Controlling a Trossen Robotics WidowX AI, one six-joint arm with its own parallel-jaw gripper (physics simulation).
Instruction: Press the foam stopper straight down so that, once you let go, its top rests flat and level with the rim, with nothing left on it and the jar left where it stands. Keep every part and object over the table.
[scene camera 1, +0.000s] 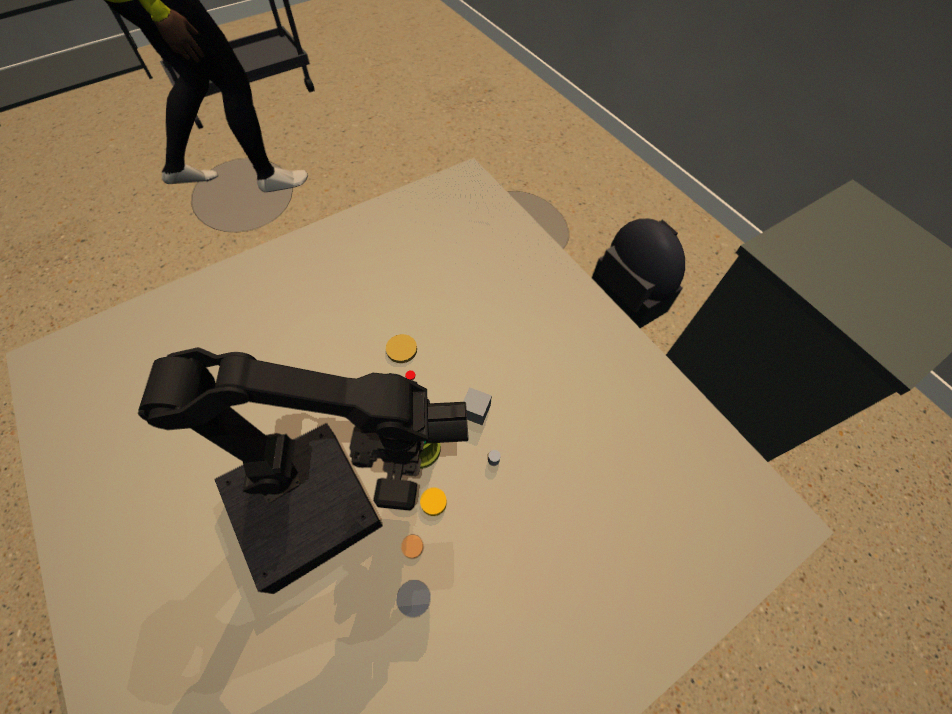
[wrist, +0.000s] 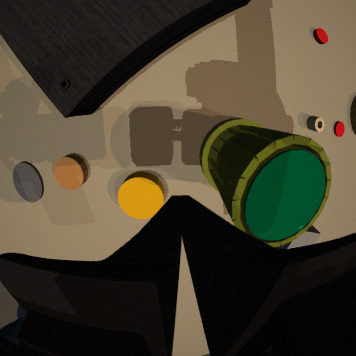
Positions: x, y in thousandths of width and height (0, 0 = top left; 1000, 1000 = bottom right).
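My own gripper (wrist: 504, 572) is 0.09 m from the lens, and a jar (wrist: 647, 426) is 0.13 m from the lens. A yellow disc (wrist: 397, 546) sits 0.20 m from the lens. For a copper disc (wrist: 198, 482) I get 0.22 m from the lens, and the marked spots on the jar and the copper disc are 0.17 m apart.
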